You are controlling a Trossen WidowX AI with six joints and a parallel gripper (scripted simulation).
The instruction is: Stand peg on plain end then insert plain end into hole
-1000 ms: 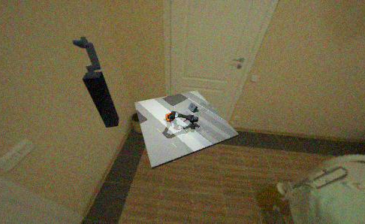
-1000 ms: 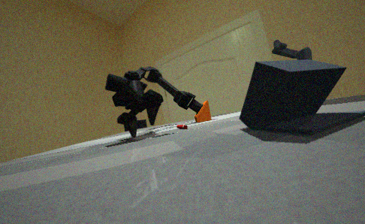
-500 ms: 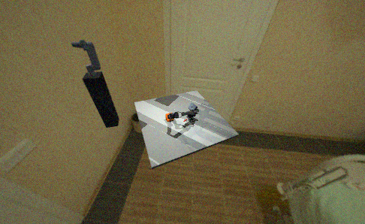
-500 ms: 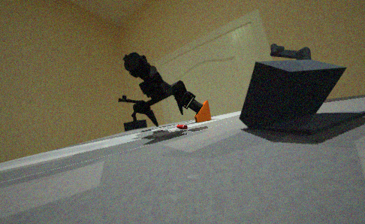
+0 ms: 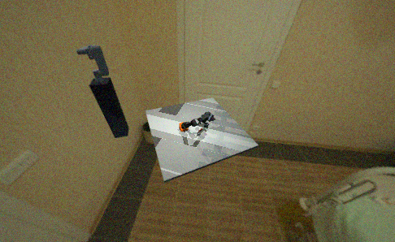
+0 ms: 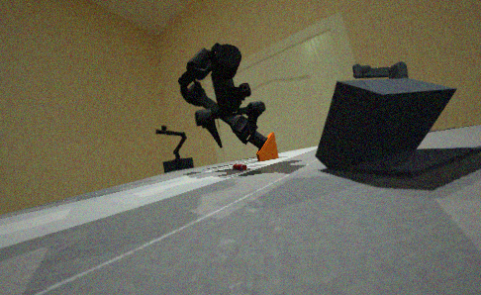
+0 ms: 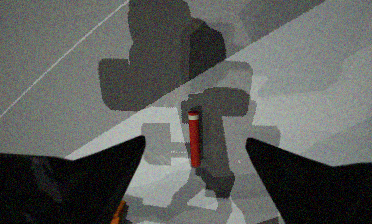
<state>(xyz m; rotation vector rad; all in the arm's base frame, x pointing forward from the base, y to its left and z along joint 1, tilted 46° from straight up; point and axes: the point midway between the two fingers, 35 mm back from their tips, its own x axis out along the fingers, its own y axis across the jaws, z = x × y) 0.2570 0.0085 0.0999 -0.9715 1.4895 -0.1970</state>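
Now: gripper tip 10 mm past the red peg and 60 mm above it. Also, from my gripper tip: sloped panel: 180 mm ahead, 220 mm to the left, 20 mm below.
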